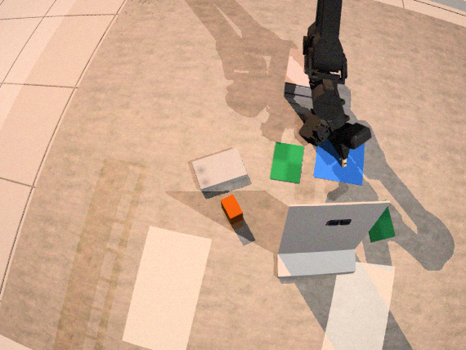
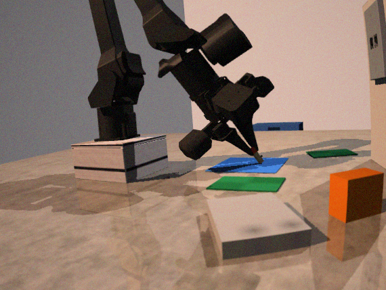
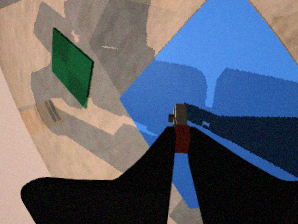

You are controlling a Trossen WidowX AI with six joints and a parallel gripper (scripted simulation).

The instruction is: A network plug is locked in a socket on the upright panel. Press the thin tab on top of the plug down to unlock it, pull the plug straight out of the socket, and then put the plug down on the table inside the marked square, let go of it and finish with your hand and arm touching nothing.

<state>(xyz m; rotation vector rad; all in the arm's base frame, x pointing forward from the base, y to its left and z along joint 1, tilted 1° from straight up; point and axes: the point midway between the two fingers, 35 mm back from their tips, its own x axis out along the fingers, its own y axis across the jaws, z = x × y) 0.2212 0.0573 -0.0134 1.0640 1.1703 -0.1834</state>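
The network plug lies 10 mm ahead of my gripper tip. Also, from my gripper tip: orange block 150 mm ahead, 240 mm to the right; grey panel 230 mm ahead, 50 mm to the right, 100 mm above; blue square 10 mm behind, 10 mm to the right, 20 mm below.
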